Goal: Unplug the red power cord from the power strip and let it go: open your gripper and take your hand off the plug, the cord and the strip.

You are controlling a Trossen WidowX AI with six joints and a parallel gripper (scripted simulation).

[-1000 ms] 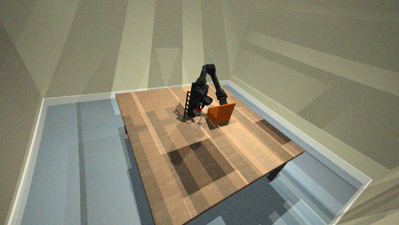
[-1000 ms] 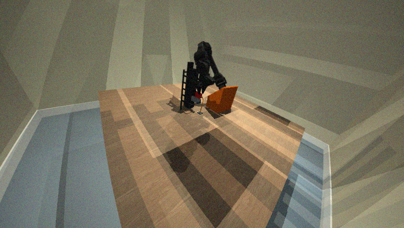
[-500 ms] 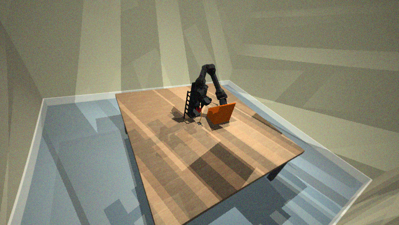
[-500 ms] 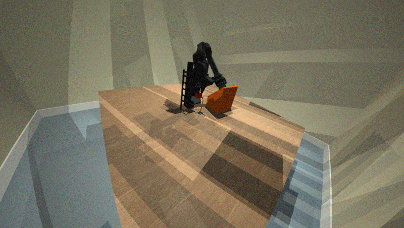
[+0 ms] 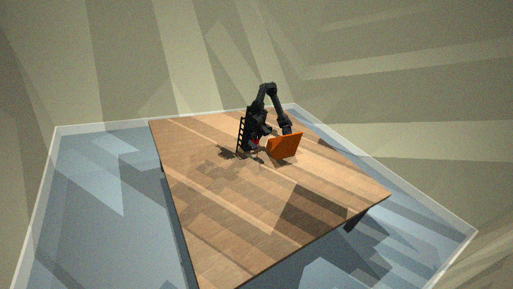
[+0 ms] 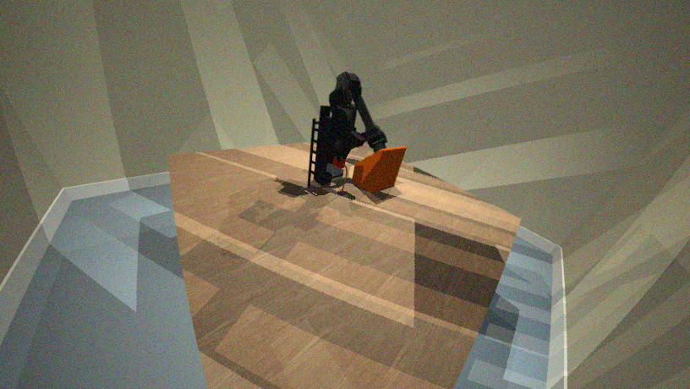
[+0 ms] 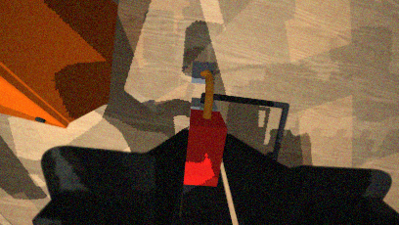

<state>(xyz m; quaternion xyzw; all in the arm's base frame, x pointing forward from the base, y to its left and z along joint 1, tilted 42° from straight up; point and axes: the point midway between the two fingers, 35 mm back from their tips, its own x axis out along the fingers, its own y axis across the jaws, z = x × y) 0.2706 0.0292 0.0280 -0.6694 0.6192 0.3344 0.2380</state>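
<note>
My gripper tip is 10 mm short of the red plug and 30 mm to the left of it.
</note>
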